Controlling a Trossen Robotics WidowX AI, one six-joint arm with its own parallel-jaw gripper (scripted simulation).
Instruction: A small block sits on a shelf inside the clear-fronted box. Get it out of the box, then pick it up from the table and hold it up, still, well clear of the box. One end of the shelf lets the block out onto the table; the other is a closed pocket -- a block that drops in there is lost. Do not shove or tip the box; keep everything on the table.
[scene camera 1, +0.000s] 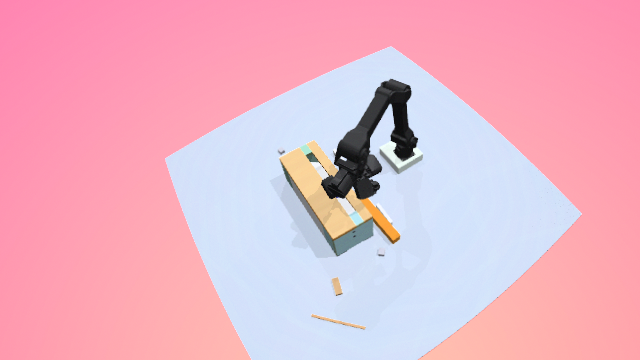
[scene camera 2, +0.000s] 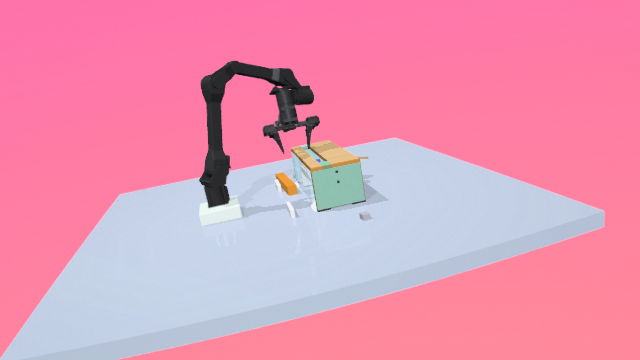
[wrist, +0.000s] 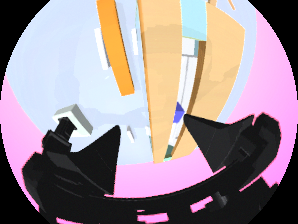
In view: the gripper (scene camera 2: 296, 151) and a box (scene camera 1: 344, 223).
The box is seen too in scene camera 2 (scene camera 2: 336, 180) and in the wrist view (wrist: 194, 59). The gripper shows as well in scene camera 1 (scene camera 1: 349, 184) and in the wrist view (wrist: 152, 123).
